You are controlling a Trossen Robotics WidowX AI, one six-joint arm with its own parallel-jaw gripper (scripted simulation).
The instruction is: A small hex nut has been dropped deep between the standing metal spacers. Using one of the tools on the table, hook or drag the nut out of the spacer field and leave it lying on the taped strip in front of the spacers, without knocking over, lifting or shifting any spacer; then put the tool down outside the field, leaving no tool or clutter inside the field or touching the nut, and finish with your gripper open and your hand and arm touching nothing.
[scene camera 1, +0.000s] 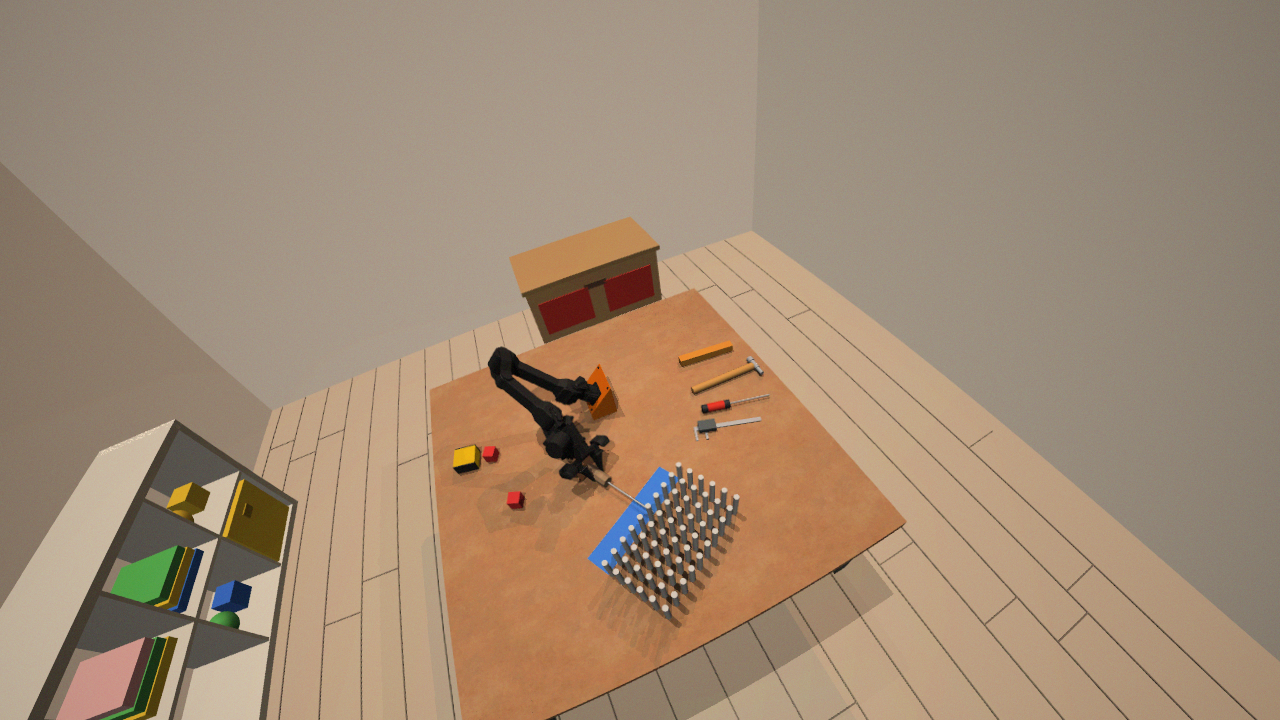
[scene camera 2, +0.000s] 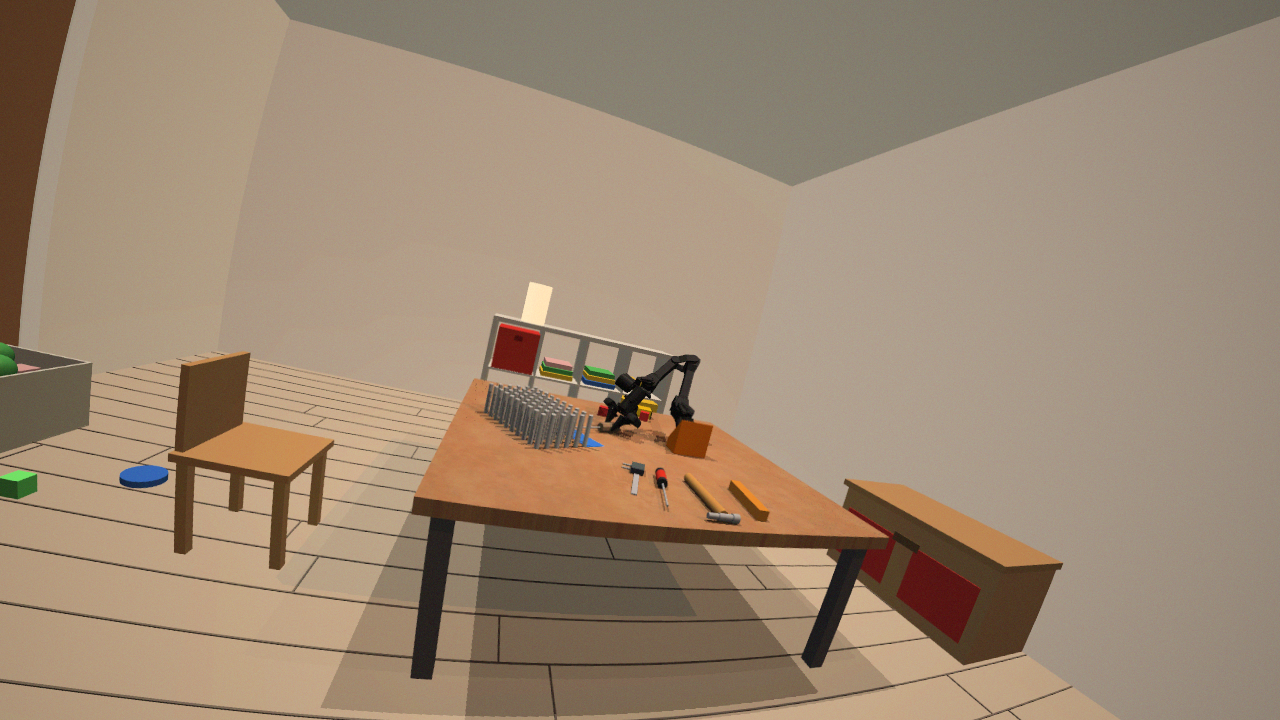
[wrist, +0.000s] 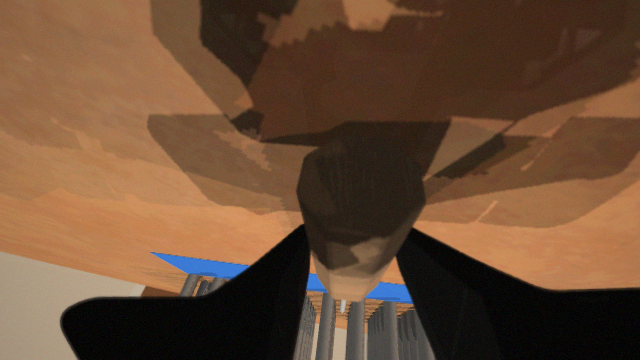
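Note:
My gripper [scene camera 1: 598,476] and a blue taped strip [scene camera 1: 602,552] are visible. A hammer [scene camera 2: 719,513] and an orange bar [scene camera 2: 759,512] are visible, and my gripper appears in scene camera 2 [scene camera 2: 607,428]. My gripper is also visible in the wrist view [wrist: 350,231], and the blue taped strip appears in the wrist view [wrist: 206,267]. The hammer is out of frame in the wrist view. The orange bar is out of frame in the wrist view.

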